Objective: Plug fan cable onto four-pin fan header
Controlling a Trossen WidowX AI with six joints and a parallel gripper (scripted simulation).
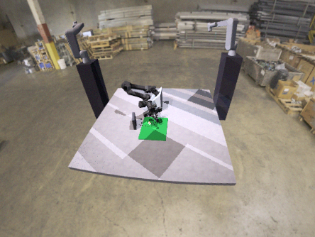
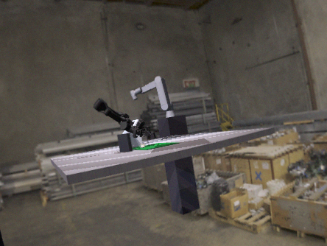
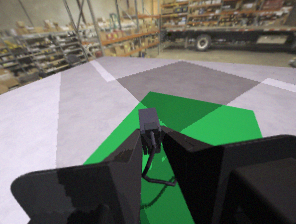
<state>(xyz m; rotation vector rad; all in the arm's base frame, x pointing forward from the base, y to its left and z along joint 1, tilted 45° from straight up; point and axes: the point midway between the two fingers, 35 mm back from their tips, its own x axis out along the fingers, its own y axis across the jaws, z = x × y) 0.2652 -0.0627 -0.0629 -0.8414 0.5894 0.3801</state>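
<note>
My gripper tip is now 4 cm short of the green board, 3 cm to the left of it and 9 cm above it. Round my gripper tip: dark grey plug 1 cm ahead, 1 cm below; then black fan 1 cm ahead, 20 cm to the right, 2 cm below; then white fan header 2 cm behind, 7 cm to the right, 8 cm below.
</note>
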